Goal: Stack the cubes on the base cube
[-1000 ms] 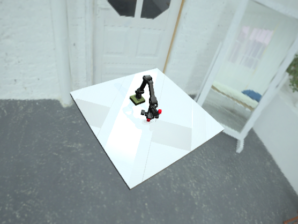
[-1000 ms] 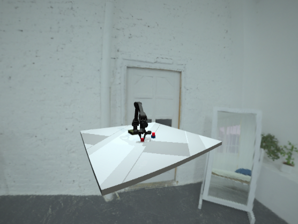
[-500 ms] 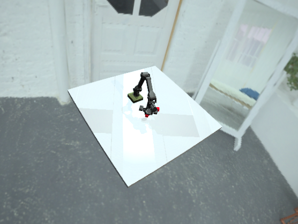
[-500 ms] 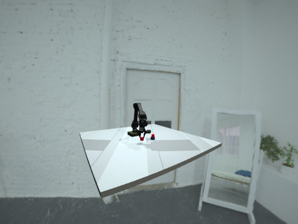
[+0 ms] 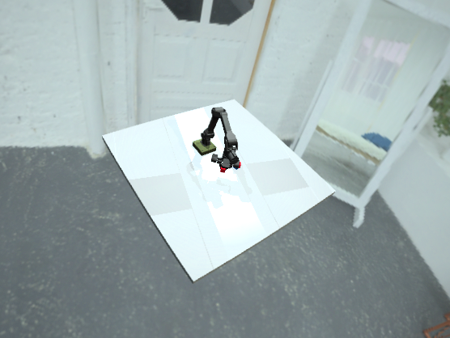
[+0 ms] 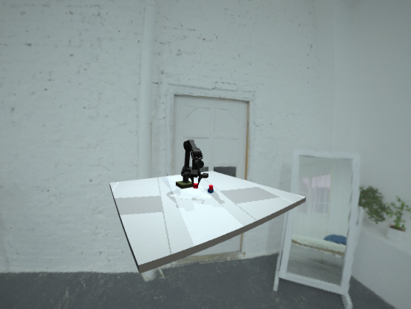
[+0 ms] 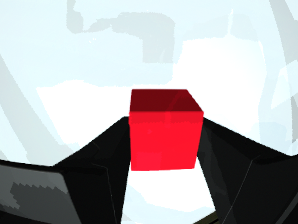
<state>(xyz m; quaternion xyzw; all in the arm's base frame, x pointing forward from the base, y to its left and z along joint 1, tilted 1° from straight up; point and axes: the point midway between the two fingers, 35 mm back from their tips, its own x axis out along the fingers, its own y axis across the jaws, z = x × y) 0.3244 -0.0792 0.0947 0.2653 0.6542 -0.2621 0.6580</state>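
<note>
The blue cube is 4 cm behind my gripper tip, 17 cm to the left of it and 8 cm below it.
</note>
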